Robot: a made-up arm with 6 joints. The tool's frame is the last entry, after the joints.
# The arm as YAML. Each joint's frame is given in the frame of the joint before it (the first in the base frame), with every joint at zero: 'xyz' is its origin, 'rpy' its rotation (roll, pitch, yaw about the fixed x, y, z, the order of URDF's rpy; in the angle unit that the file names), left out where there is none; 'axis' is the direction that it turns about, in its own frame. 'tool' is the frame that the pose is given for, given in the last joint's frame.
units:
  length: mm
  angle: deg
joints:
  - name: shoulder
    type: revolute
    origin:
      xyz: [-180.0, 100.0, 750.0]
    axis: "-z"
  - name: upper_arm
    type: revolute
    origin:
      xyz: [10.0, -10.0, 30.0]
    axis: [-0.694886, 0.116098, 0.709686]
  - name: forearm
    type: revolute
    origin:
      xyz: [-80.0, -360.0, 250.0]
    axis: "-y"
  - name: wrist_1
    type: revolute
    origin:
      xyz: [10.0, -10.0, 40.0]
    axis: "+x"
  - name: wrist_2
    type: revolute
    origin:
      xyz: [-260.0, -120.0, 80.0]
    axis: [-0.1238, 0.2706, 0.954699]
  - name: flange
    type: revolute
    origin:
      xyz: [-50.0, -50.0, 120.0]
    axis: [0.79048, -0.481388, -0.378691]
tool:
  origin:
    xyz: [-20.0, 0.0, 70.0]
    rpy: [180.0, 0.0, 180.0]
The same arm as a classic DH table. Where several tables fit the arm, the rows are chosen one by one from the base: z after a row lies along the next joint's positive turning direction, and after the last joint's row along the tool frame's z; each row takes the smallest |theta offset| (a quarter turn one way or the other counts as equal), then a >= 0, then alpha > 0; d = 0 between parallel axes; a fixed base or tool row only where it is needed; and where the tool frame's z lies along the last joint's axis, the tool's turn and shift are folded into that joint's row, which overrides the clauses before.
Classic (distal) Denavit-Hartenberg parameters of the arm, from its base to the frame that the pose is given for. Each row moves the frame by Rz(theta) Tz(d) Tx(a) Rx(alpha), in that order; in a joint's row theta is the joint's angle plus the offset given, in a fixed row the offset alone. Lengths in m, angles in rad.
base (fixed): a -0.2059  alpha 3.1416  d 0.0000  theta offset -0.5071
shoulder: a 0.0082  alpha -2.3598  d -0.7916  theta offset 1.2292
upper_arm: a -0.1177  alpha -1.6872  d 0.2199  theta offset -1.4528
forearm: a -0.0400  alpha -1.5708  d 0.3974  theta offset 0.7959
wrist_1: a -0.1373  alpha -1.6949  d -0.2445  theta offset 1.2946
wrist_2: a -0.0889  alpha 2.2014  d 0.1539  theta offset -0.4618
flange: a -0.0104  alpha 1.1824  d -0.0149  theta offset 0.2079
tool (fixed): a 0.0000  alpha 0.0000  d -0.0630  theta offset -2.1178

